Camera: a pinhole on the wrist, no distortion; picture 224 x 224 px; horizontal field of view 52.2 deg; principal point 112.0 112.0 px. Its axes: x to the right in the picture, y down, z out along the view. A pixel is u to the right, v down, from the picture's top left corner.
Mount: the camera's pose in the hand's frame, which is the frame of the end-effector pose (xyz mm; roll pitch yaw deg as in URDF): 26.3 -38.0 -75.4 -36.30 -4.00 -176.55
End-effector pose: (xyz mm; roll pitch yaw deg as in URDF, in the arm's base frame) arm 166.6 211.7 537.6 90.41 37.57 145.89
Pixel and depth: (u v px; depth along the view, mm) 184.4 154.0 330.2
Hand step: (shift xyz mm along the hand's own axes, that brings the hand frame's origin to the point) -47.1 -287.2 161.5
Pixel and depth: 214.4 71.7 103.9
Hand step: -10.6 -87.1 22.2
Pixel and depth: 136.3 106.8 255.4
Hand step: 22.7 -185.0 135.3
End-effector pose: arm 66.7 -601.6 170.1 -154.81 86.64 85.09
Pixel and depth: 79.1 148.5 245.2
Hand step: 84.2 -211.5 96.2
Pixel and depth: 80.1 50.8 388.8
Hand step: 115.2 -179.2 294.9
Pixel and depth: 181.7 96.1 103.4
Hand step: 4.3 -94.8 14.2
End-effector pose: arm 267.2 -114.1 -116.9 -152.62 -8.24 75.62
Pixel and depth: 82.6 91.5 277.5
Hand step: 87.1 -178.8 159.9
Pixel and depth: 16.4 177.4 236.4
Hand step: 146.9 -225.5 67.8
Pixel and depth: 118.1 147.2 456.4
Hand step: 56.6 -363.6 250.9
